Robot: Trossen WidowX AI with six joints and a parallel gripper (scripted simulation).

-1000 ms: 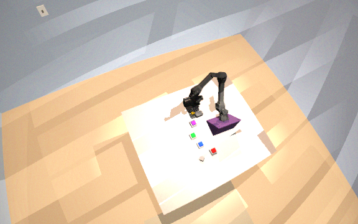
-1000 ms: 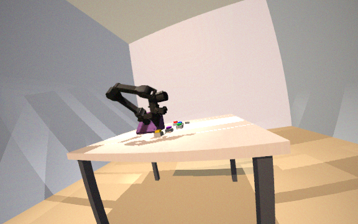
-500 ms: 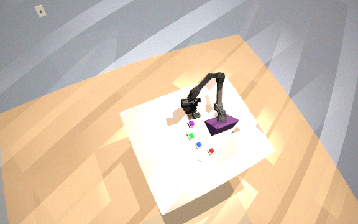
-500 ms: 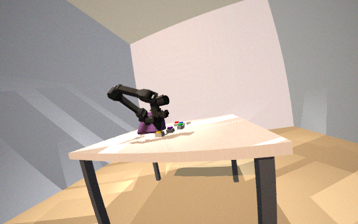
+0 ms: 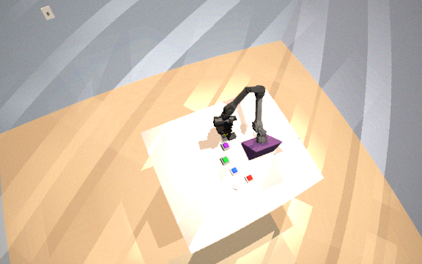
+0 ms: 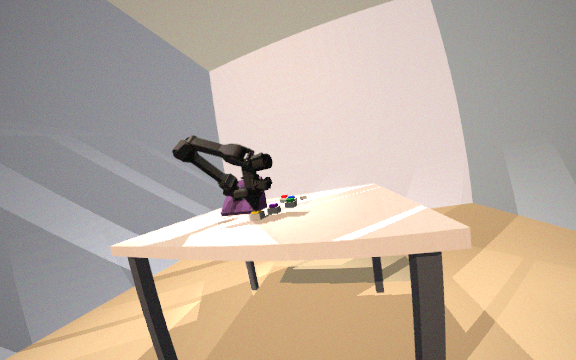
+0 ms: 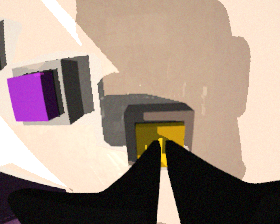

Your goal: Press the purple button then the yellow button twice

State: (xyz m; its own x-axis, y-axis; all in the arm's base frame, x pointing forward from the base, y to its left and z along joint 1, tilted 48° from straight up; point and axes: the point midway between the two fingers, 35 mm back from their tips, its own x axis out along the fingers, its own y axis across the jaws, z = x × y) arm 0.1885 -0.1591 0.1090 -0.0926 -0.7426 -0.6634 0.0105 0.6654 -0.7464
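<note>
The yellow button is 1 cm below my gripper tip. The rest, counted from my gripper tip: green button 18 cm to the left, 9 cm ahead; purple button 9 cm to the left, 4 cm ahead; blue button 28 cm to the left, 7 cm ahead.
</note>
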